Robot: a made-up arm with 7 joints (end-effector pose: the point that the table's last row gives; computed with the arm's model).
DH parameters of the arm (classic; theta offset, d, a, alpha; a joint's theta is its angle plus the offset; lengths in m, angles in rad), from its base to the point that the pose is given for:
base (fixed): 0 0.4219 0.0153 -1.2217
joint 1: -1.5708 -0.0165 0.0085 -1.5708
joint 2: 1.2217 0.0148 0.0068 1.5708
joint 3: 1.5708 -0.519 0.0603 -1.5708
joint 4: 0 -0.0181 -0.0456 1.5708
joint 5: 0 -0.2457 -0.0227 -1.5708
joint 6: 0 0.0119 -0.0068 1.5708
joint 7: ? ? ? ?
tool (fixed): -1.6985 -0.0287 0 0
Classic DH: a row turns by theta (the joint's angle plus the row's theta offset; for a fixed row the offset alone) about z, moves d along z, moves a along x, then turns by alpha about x.
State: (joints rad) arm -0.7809 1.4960 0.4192 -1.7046 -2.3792 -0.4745 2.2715
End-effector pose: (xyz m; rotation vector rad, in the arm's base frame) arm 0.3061 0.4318 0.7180 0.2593 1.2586 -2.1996
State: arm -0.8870 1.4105 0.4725 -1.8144 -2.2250 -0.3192 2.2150
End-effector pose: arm 0.3002 0.4018 0.7239 0.7681 1.2084 -2.2736
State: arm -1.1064 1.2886 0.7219 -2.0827 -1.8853 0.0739 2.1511
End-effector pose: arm 0.2144 0.3581 0.7388 2.0225 0.7908 -1.9450
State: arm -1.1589 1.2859 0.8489 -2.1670 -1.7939 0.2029 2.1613
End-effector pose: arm 0.1655 0.3574 0.7324 2.3624 0.6288 -1.6771
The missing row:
joint 7: -1.3276 -0.0169 0.0034 -2.0732
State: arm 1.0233 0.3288 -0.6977 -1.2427 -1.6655 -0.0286 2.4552
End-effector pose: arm -0.4026 -0.0376 -0.1402 2.4172 1.3721 1.4378
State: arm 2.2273 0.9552 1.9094 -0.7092 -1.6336 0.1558 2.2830
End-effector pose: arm -0.3563 0.4012 0.9242 -0.4781 0.8098 -0.8712
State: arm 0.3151 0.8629 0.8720 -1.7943 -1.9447 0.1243 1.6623
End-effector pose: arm 0.1199 0.5407 0.2232 -0.1521 0.9711 -2.0655
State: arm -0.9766 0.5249 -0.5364 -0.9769 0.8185 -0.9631 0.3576
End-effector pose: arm 0.7370 0.0267 0.1725 -0.5943 0.5252 2.0691
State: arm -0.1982 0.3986 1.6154 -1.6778 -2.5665 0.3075 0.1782
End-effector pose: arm 0.0995 0.4410 0.0863 -1.1215 0.8162 -0.1155
